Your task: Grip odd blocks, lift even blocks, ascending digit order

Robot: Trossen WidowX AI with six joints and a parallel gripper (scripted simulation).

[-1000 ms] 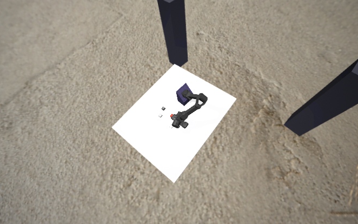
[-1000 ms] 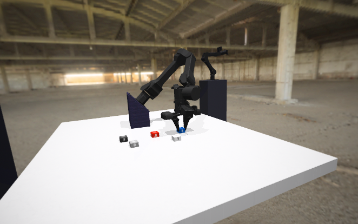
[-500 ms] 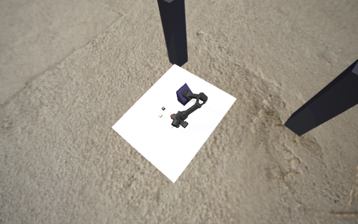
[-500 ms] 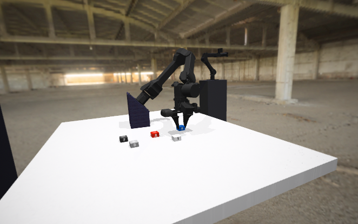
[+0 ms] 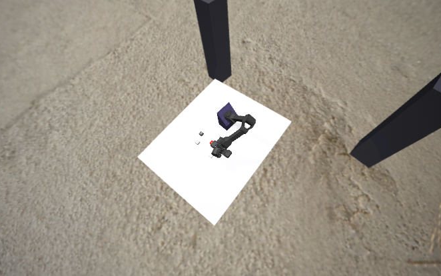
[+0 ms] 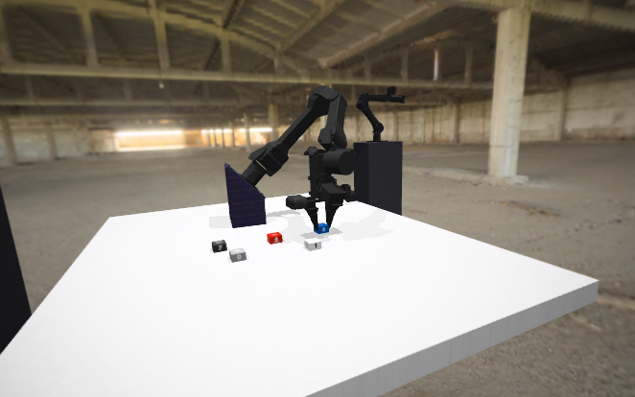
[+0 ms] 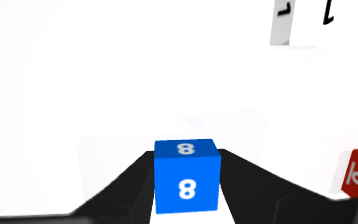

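The blue block is 10 mm behind my gripper tip. From my gripper tip the other things lie so: white block: 80 mm ahead, 50 mm to the right, 10 mm below; grey block: 230 mm to the right, 80 mm ahead, 10 mm below; red block: 130 mm to the right, 10 mm below, 10 mm behind.
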